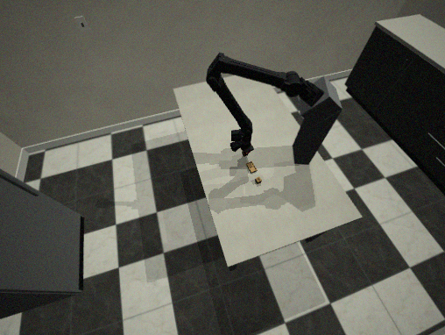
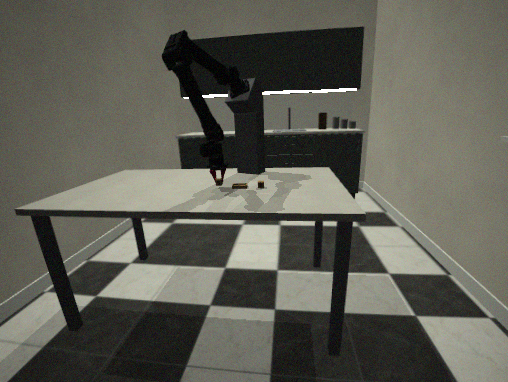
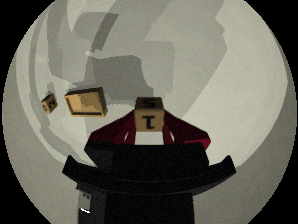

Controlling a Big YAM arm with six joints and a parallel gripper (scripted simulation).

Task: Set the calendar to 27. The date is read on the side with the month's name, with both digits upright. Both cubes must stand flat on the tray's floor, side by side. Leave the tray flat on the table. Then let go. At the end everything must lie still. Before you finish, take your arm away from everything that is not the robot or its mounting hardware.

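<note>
The wooden tray is 20 mm ahead of my hand, 110 mm to the left of it and 30 mm below it.
</note>
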